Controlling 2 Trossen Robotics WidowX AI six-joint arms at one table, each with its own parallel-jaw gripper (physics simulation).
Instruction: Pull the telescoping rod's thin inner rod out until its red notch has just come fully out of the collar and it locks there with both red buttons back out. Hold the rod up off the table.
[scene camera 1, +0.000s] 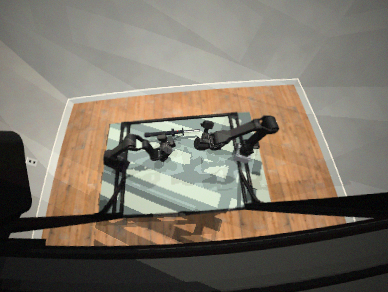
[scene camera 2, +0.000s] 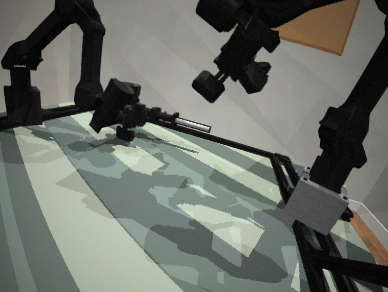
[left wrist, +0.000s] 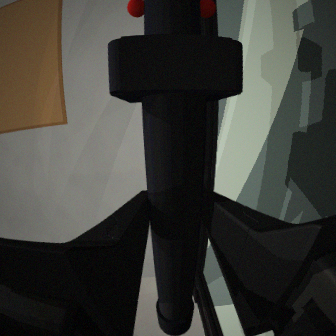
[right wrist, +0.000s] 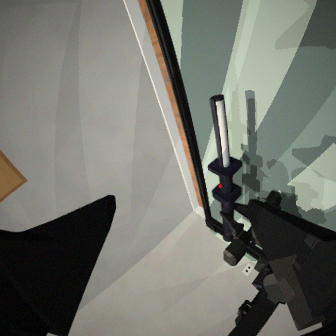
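The telescoping rod (scene camera 1: 161, 133) (scene camera 2: 192, 124) (left wrist: 176, 140) (right wrist: 220, 132) is held up off the table, its shadow apart from it. Its dark outer part lies between the fingers of my left gripper (scene camera 1: 164, 136) (left wrist: 181, 197), which is shut on it. The silver inner rod sticks out of the collar (right wrist: 225, 166) towards the right in scene camera 1. Both red buttons show out in the left wrist view, at its top edge. No red notch can be made out on the inner rod. My right gripper (scene camera 1: 199, 144) (right wrist: 183, 204) is open and empty, apart from the rod.
The table (scene camera 1: 180, 200) has a dark frame around it. A grey block (scene camera 2: 316, 205) stands under the right arm's base. A brown panel (scene camera 2: 320, 25) (left wrist: 30, 65) shows on the wall. The right arm reaches in over the table from the right.
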